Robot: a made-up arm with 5 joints. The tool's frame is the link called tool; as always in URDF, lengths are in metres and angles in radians.
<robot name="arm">
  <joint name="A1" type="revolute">
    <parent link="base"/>
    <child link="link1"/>
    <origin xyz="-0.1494 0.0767 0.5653"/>
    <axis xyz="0 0 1"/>
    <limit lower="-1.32" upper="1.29"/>
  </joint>
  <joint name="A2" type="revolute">
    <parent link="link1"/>
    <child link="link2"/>
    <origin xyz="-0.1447 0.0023 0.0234"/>
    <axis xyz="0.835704 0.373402 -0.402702"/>
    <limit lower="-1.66" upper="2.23"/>
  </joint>
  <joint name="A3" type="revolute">
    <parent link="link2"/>
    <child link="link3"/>
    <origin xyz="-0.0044 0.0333 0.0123"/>
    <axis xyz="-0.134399 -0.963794 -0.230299"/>
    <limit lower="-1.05" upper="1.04"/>
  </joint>
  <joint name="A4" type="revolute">
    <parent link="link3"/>
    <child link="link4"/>
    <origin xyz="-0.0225 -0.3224 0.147"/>
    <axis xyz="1 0 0"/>
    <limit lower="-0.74" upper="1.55"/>
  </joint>
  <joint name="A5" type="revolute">
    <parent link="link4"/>
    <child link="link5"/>
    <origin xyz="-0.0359 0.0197 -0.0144"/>
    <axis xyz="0 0 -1"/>
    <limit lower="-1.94" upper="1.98"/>
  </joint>
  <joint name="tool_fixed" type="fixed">
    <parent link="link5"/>
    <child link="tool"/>
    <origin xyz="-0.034 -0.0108 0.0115" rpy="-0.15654 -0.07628 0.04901"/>
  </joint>
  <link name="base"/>
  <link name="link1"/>
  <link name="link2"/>
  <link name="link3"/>
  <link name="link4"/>
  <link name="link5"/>
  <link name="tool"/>
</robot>
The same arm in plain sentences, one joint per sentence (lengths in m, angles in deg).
The arm has five revolute joints in a row. What follows holds with every joint at zero, and every direction is one of the base frame's.
Joint 1 sits 0.1494 m along -x and 0.0767 m along +y and 0.5653 m along +z from the base frame's origin and rotates about +z, from -75.63 to 73.91 deg.
Joint 2 sits 0.1447 m along -x and 0.0023 m along +y and 0.0234 m along +z from joint 1 and rotates about the direction (0.835704, 0.373402, -0.402702), from -95.11 to 127.77 deg.
Joint 3 sits 0.0044 m along -x and 0.0333 m along +y and 0.0123 m along +z from joint 2 and rotates about the direction (-0.134399, -0.963794, -0.230299), from -60.16 to 59.59 deg.
Joint 4 sits 0.0225 m along -x and 0.3224 m along -y and 0.1470 m along +z from joint 3 and rotates about +x, from -42.40 to 88.81 deg.
Joint 5 sits 0.0359 m along -x and 0.0197 m along +y and 0.0144 m along -z from joint 4 and rotates about -z, from -111.15 to 113.45 deg.
The tool frame, which is the frame that the pose is given for, sits 0.0340 m along -x and 0.0108 m along -y and 0.0115 m along +z from joint 5; its axes are the base frame's turned by roll -8.97, pitch -4.37 and yaw 2.81 deg (as in URDF: about the fixed x, then y, then z).

